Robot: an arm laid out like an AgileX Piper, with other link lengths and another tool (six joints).
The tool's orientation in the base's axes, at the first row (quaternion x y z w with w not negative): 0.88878, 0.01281, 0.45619, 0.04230
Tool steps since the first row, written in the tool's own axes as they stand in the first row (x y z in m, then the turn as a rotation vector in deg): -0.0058, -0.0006, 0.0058, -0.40, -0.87, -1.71; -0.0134, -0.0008, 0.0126, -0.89, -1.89, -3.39; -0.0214, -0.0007, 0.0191, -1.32, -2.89, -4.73; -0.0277, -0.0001, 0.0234, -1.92, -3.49, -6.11; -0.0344, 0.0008, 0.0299, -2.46, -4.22, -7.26; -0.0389, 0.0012, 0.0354, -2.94, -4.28, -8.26; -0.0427, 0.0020, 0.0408, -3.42, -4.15, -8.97
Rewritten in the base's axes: 0.0013, -0.0001, -0.0081, -1.61, 0.95, 0.59; 0.0024, -0.0008, -0.0182, -3.24, 2.04, 1.08; 0.0030, -0.0018, -0.0285, -4.57, 3.10, 1.42; 0.0028, -0.0031, -0.0360, -6.03, 3.75, 1.69; 0.0042, -0.0048, -0.0451, -7.26, 4.51, 1.85; 0.0060, -0.0058, -0.0519, -8.35, 4.61, 2.04; 0.0082, -0.0072, -0.0581, -9.21, 4.49, 2.07
